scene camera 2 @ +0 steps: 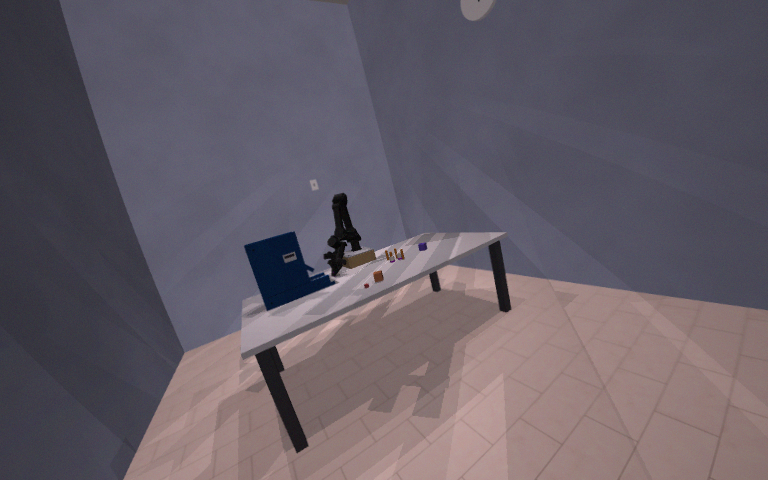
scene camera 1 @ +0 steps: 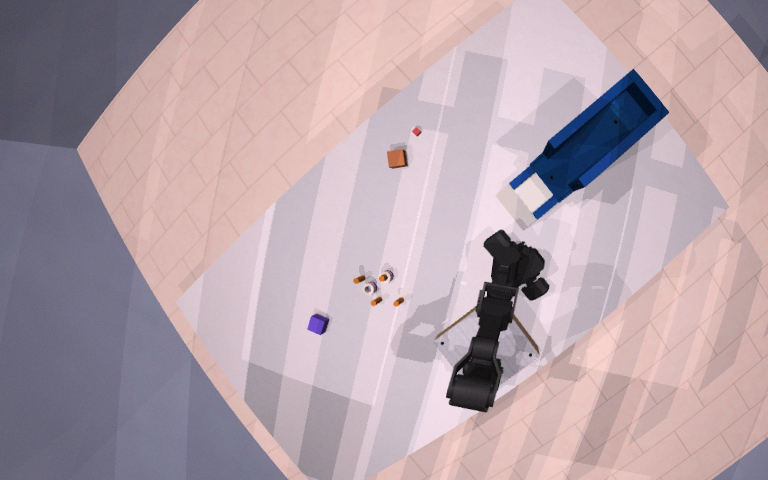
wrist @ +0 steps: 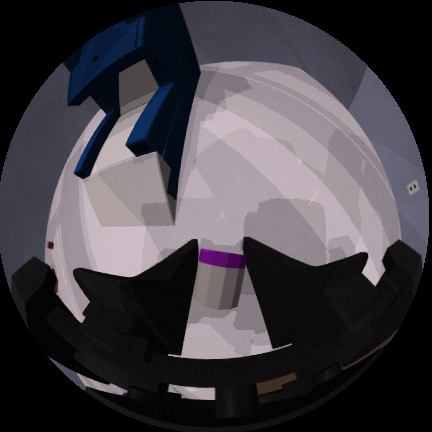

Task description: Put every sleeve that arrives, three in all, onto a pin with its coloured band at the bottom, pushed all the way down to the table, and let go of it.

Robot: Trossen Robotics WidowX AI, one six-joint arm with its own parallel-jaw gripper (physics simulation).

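Note:
My gripper [wrist: 220, 243] [scene camera 2: 334, 272] is shut on a pale grey sleeve [wrist: 220, 287], low over the table near the blue chute. The sleeve's purple band faces away from the palm in the wrist view. In scene camera 1, the arm hides the held sleeve. Several orange pins stand left of the arm, including the left pin [scene camera 1: 359, 279], the front pin [scene camera 1: 376, 301] and the right pin [scene camera 1: 398, 301]. One white sleeve [scene camera 1: 389, 275] is around the back pin [scene camera 1: 382, 277]. Another white sleeve [scene camera 1: 369, 288] stands between the pins; whether a pin is inside is unclear. Both show purple low down in scene camera 2.
The blue chute [scene camera 1: 591, 108] [scene camera 2: 277, 271] [wrist: 187, 100] stands beyond the gripper, with a white sloping block [scene camera 1: 532, 193] [wrist: 130, 195] at its mouth. An orange cube [scene camera 1: 397, 158] [scene camera 2: 378, 276], a small red cube [scene camera 1: 416, 131] [scene camera 2: 366, 285] and a purple cube [scene camera 1: 317, 324] [scene camera 2: 422, 246] lie on the table.

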